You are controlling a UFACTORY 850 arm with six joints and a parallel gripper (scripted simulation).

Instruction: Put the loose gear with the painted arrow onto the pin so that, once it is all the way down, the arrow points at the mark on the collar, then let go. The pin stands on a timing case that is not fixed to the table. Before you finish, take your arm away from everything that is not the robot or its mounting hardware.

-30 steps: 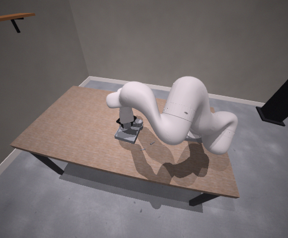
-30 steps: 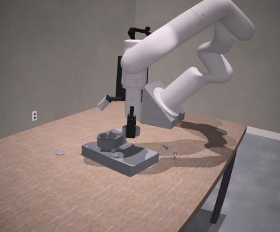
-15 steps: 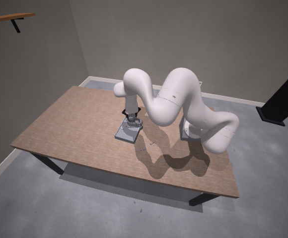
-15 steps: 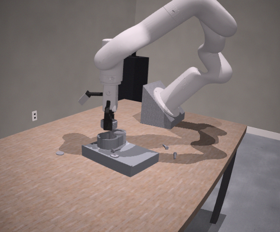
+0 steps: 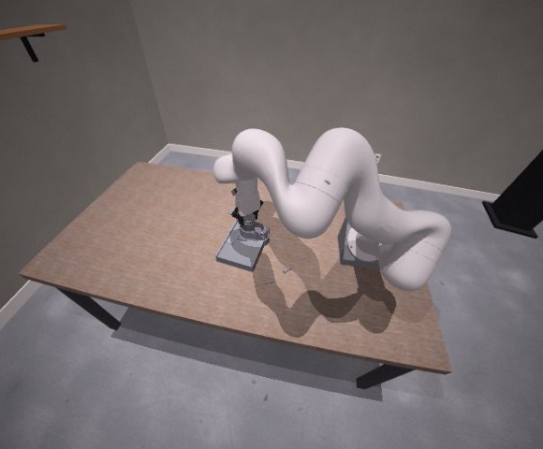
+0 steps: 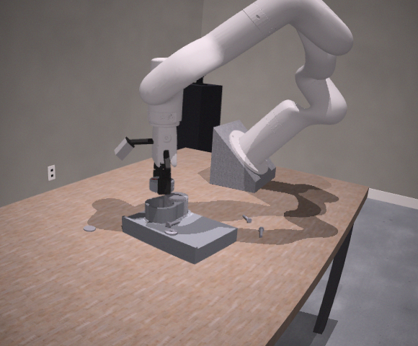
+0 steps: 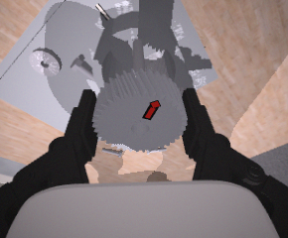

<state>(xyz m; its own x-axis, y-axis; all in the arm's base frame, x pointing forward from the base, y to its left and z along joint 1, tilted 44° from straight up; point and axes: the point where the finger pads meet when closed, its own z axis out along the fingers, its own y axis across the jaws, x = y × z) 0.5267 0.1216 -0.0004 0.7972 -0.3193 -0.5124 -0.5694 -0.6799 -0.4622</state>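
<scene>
The grey toothed gear is right at my hand. From my hand the other things lie so: bolt 20 mm ahead, 60 mm to the left, 90 mm below; washer 50 mm ahead, 80 mm to the left, 90 mm below.
</scene>
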